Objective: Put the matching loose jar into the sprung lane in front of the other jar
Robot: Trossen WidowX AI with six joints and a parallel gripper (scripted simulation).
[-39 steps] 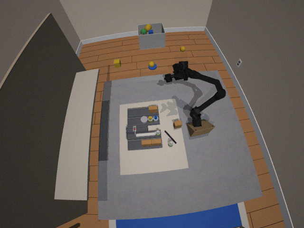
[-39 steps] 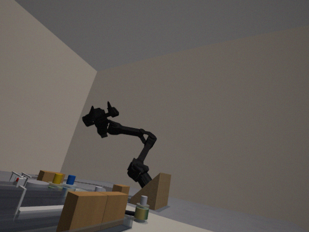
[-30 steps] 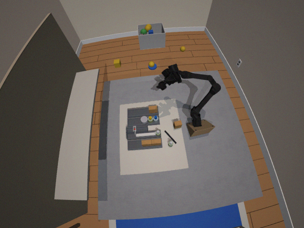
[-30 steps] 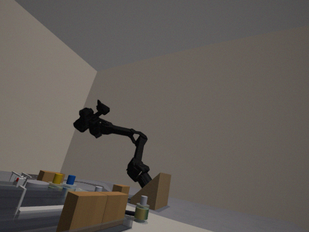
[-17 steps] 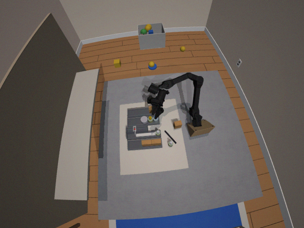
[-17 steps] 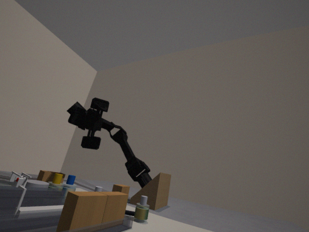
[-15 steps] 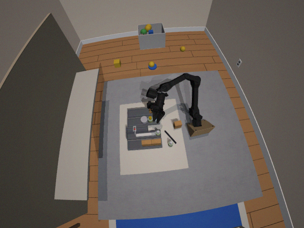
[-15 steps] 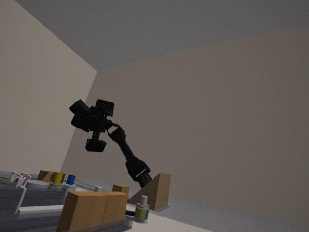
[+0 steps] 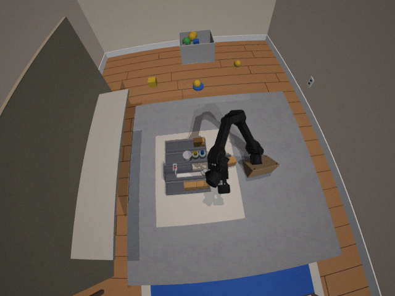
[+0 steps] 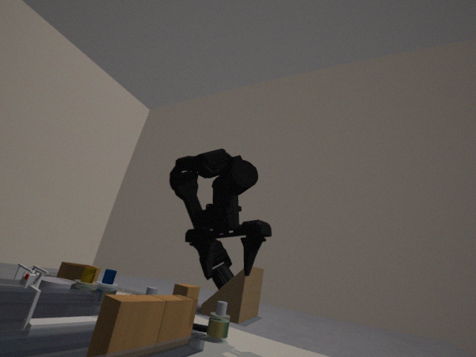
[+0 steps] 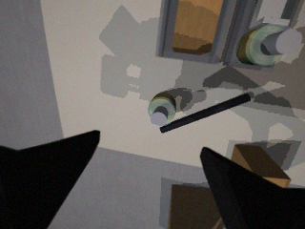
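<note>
The black rod is 11 cm below my gripper tip and 6 cm to the right of it. Round my gripper tip: red mark (29 cm ahead, 11 cm to the right, 5 cm below); lane rack (25 cm ahead, 10 cm to the right, 10 cm below).
</note>
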